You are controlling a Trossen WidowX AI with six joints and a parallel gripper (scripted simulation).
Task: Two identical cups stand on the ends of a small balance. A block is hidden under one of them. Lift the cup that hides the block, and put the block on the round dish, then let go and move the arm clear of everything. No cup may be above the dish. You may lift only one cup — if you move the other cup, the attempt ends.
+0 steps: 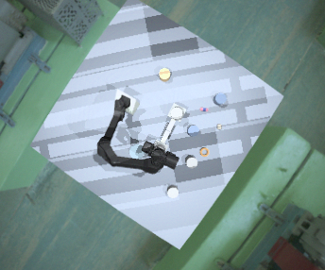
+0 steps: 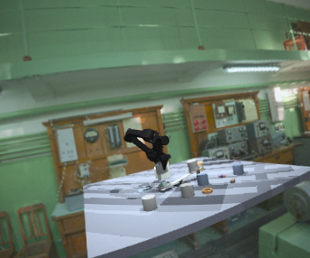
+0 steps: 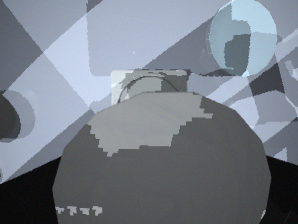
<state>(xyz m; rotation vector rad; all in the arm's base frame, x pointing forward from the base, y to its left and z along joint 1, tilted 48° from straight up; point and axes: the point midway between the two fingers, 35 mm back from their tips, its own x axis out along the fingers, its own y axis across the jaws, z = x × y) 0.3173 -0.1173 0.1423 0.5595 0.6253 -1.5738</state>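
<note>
The pale green block is 10 cm below my gripper tip. The rest, counted from my gripper tip: white cup 27 cm to the left, 3 cm below, 1 cm behind; then round pale-blue dish 13 cm below, 13 cm behind, 8 cm to the right; then red-blue piece 37 cm to the left, 15 cm ahead, 13 cm below.
</note>
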